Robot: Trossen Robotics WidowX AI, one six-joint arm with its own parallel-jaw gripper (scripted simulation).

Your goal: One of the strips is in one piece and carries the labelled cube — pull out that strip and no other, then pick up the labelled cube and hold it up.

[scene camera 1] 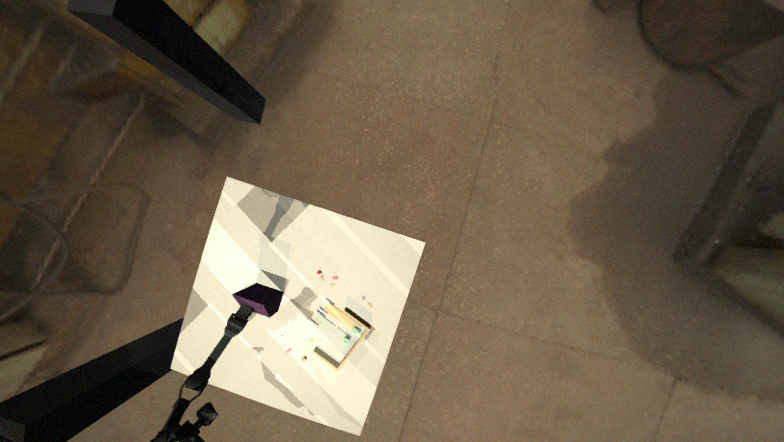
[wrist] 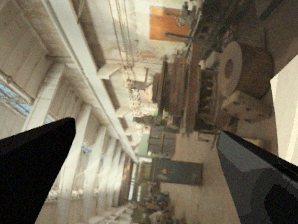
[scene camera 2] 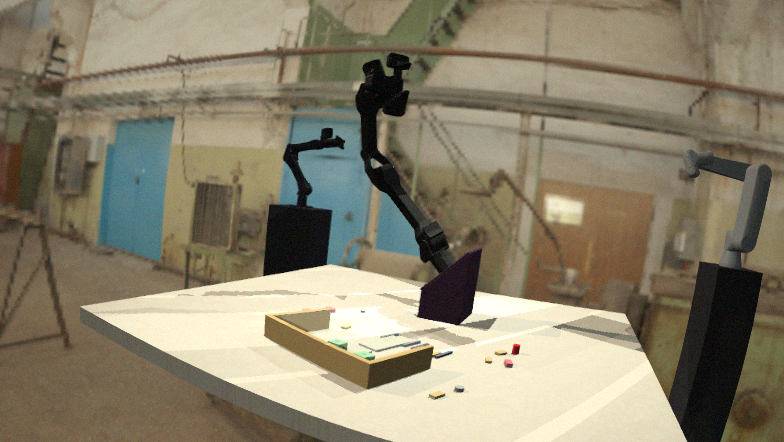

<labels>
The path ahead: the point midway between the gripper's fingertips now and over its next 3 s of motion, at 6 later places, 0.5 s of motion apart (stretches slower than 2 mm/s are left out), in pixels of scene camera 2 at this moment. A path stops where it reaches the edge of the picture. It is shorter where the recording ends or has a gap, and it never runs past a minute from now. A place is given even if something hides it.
My gripper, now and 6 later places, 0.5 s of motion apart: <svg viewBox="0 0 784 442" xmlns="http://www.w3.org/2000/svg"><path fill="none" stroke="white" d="M408 76L416 101L415 187L406 254L410 266L422 298L429 323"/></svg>
</labels>
